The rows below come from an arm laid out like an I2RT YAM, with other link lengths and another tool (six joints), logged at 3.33 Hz.
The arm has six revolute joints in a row. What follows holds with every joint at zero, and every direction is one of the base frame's.
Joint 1 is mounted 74.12 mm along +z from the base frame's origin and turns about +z.
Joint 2 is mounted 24.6 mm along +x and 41.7 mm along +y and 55.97 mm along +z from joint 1 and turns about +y.
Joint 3 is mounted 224.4 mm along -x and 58.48 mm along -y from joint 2 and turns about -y.
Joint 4 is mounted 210.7 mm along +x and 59.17 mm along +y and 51.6 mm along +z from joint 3 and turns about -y.
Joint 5 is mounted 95.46 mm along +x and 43.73 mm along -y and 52.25 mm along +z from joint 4 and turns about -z.
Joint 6 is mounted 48.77 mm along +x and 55.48 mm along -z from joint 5 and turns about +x.
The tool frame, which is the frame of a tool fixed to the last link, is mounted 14 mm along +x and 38 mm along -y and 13 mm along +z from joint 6; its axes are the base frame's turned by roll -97.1, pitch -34.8 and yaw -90 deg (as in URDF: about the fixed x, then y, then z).
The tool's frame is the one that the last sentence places.
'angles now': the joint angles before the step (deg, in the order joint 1, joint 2, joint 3, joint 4, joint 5, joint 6). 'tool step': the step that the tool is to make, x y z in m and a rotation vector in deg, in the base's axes. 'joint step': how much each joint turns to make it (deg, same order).
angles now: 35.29 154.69 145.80 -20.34 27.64 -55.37
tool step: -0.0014 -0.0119 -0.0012 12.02 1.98 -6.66
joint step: -0.04 -0.51 -0.08 -1.86 0.27 14.47
